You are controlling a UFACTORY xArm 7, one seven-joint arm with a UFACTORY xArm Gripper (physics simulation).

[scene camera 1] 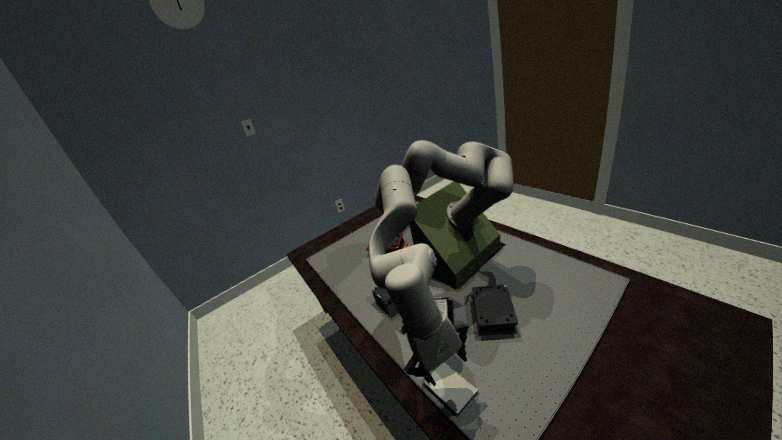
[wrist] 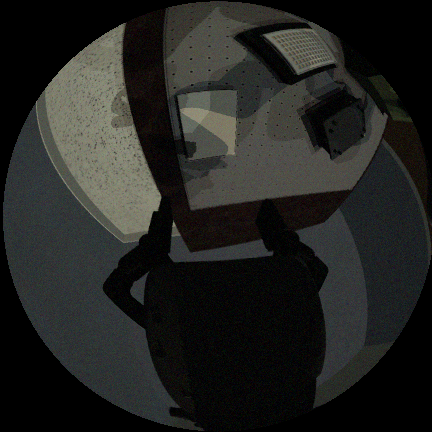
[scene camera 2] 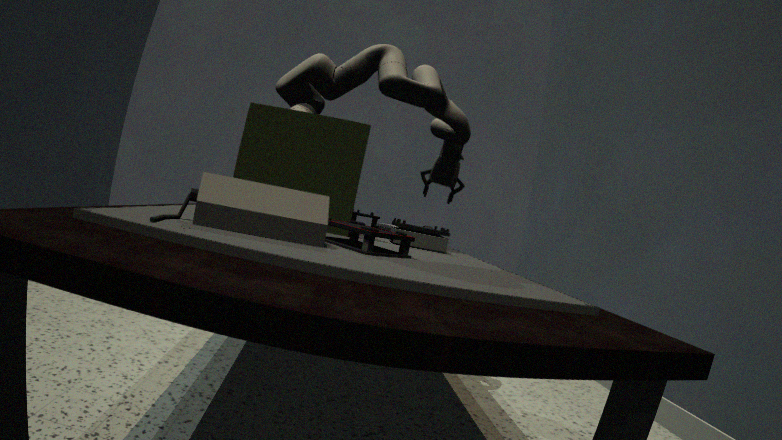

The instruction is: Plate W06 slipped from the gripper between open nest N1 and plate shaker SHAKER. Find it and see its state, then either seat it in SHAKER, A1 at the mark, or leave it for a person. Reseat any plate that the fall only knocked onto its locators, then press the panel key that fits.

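Frame: origin at the arm's base, x ahead, y left, z up, level; centimetres.
Seen in the pictures: gripper, fingertip midpoint: (scene camera 1: pixel 447 369) (wrist: pixel 217 208) (scene camera 2: pixel 436 199); arm's base, origin of the base link: (scene camera 1: pixel 459 215) (scene camera 2: pixel 288 152).
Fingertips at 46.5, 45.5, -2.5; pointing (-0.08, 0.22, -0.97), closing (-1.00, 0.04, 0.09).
Observation:
Offsets run from my fingertips to a thing's top centre, as dx, dy, dz. "spot": to the spot under its first point. Level surfaces: height alone.
A pale plate with a grid of wells @(spot: -16.3, -23.5, -11.7) (scene camera 1: pixel 442 307) (wrist: pixel 302 50) lies in a dark holder @(spot: -4.7, -19.3, -13.4) (wrist: pixel 251 40); the arm partly hides it in scene camera 1. I cannot read a label or tell whether it is W06. A dark block with small round studs on top @(dz -10.2) (scene camera 1: pixel 493 307) (wrist: pixel 346 127) stands near it; I cannot tell whether it is SHAKER. My gripper (scene camera 1: pixel 448 369) (scene camera 2: pixel 437 198) (wrist: pixel 217 208) is open and empty, high above the table. No mark or panel key can be made out.
A pale flat-topped slab @(-1.3, -2.3, -14.2) (scene camera 1: pixel 454 392) (wrist: pixel 212 125) lies near the table edge. The green base (scene camera 1: pixel 451 235) (scene camera 2: pixel 303 158) carries the arm. In scene camera 2, a cream and grey box @(-38.7, -86.9, -7.2) (scene camera 2: pixel 262 210) stands beside a red-edged dark frame @(-21.7, -74.3, -11.0) (scene camera 2: pixel 369 240). Another dark object @(spot: -1.7, -38.3, -9.3) (scene camera 1: pixel 384 300) is left of the arm.

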